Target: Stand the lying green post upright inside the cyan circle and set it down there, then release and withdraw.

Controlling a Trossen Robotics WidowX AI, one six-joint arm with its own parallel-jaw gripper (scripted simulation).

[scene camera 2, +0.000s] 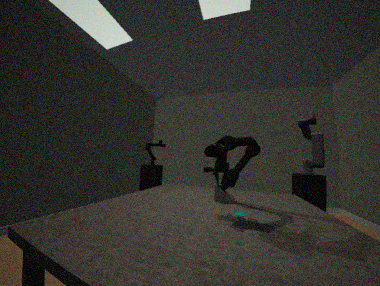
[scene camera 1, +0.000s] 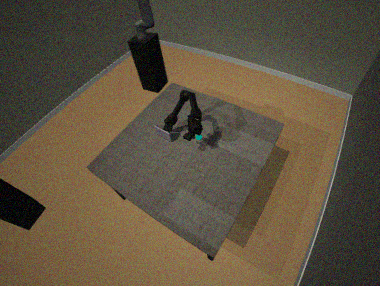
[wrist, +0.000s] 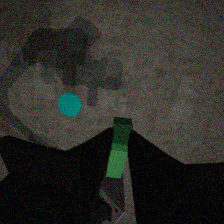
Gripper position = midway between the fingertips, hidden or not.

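Wrist view: green post (wrist: 122, 127), carried by my gripper (wrist: 120, 133).
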